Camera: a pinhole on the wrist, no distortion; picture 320 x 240 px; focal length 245.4 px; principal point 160.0 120.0 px. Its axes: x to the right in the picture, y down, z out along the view. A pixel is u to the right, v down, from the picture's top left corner.
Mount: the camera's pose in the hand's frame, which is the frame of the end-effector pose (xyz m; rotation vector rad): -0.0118 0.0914 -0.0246 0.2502 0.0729 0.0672
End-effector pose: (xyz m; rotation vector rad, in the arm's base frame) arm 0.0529 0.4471 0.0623 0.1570 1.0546 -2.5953
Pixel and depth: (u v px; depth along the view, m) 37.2 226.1 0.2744
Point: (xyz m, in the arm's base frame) 0.2288 0.2025 0.2083
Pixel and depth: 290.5 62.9 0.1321
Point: 0.0009 0.3422 0.0891
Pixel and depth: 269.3 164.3 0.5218
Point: -0.1509 -0.0079 0.3085
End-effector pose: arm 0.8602 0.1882 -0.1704 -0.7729 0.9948 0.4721
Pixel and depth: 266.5 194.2 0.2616
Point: 0.9769 0.4458 -0.2371
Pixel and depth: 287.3 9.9 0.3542
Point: 1.2013 0.3060 -0.2200
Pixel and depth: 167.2 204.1 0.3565
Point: 0.9846 0.5345 -0.1207
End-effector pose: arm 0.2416 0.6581 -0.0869 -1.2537 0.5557 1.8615
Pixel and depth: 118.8 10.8 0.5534
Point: 0.2329 1.1374 0.1632
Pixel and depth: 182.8 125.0 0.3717
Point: 0.0385 0.9137 0.0023
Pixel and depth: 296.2 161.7 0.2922
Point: 0.0015 0.8638 -0.1409
